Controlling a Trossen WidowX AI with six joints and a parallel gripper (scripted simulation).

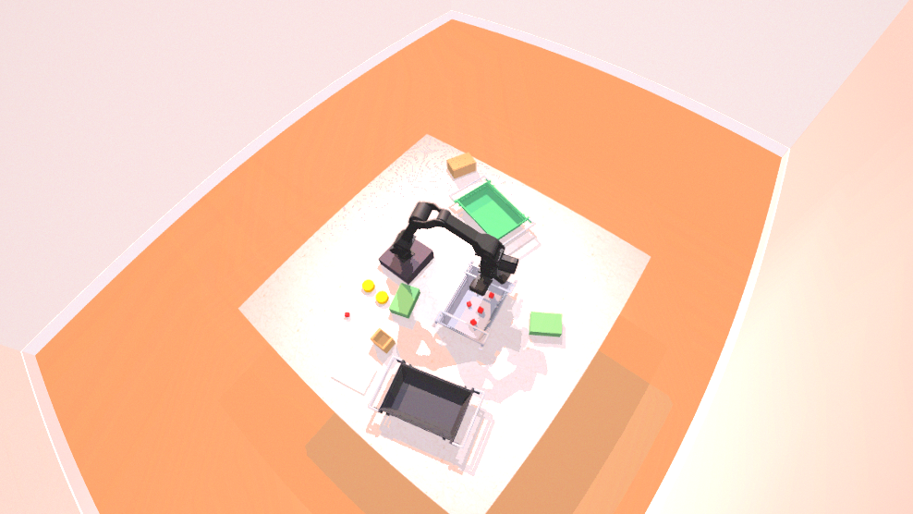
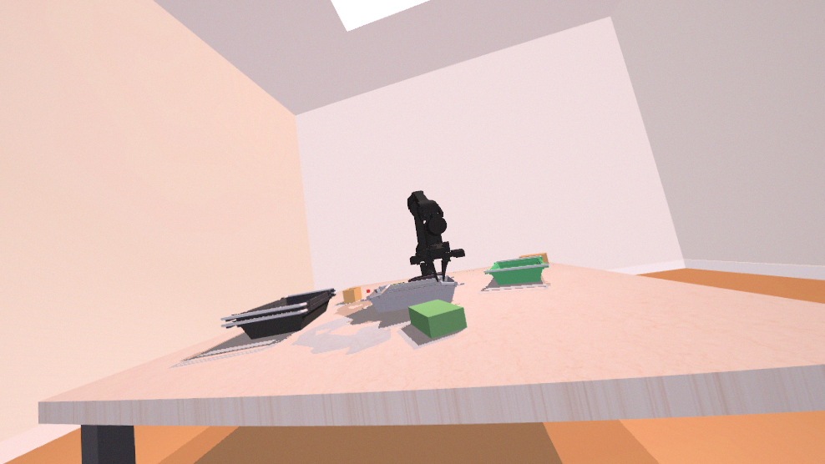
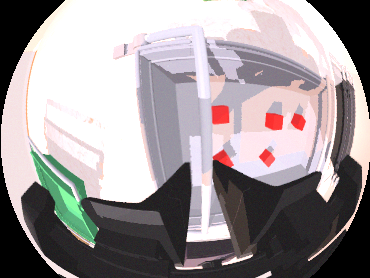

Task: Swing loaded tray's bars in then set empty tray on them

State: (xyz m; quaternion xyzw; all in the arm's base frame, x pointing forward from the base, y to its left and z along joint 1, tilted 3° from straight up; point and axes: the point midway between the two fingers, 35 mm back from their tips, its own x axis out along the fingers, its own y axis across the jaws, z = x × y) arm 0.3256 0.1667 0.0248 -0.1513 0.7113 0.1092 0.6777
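Now: gripper tip 25 cm to the right of the green tray, 25 cm past it and 1 cm above it. Round my gripper tip: red block: 50 cm to the right, 27 cm behind, 5 cm below.
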